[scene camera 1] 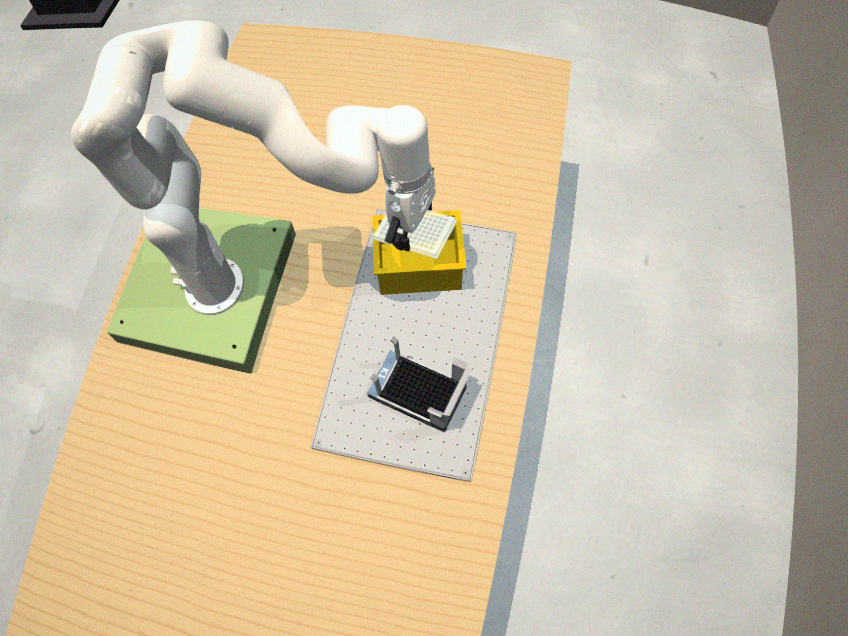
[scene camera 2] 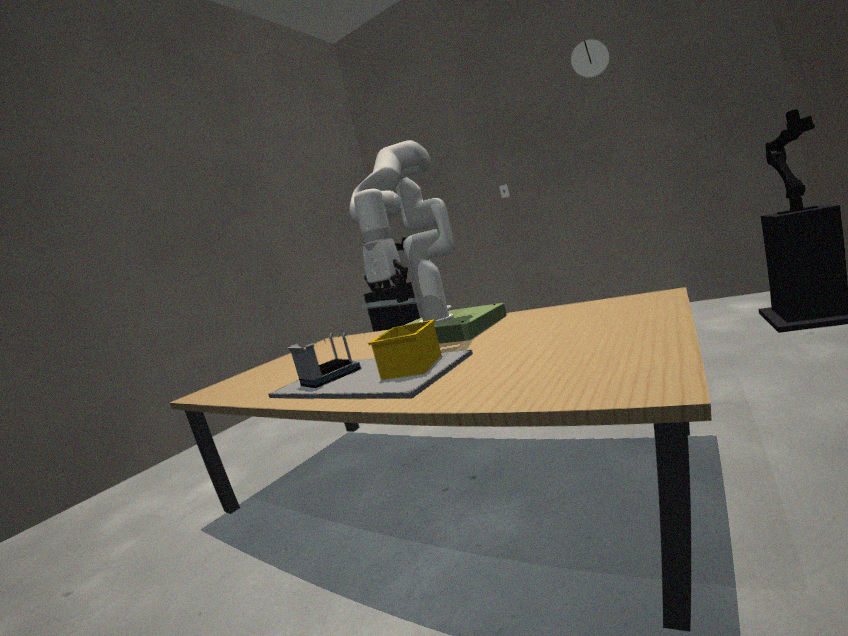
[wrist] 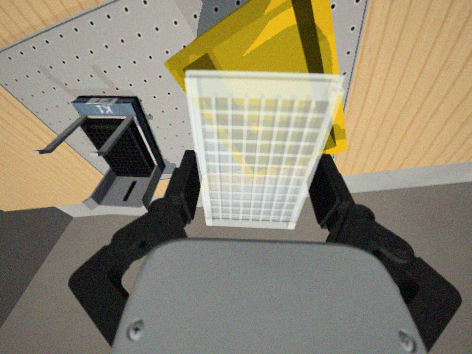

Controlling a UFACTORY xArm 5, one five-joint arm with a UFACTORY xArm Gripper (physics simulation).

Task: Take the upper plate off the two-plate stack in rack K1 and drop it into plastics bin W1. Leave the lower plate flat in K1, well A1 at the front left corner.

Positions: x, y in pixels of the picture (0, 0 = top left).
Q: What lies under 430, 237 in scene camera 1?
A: A white gridded plate.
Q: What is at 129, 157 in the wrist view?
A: A black gridded plate.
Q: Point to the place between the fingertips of the gripper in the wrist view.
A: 255, 166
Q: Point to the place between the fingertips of the gripper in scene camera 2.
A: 391, 303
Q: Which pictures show the gripper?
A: Scene camera 1, scene camera 2 and the wrist view: all of them.
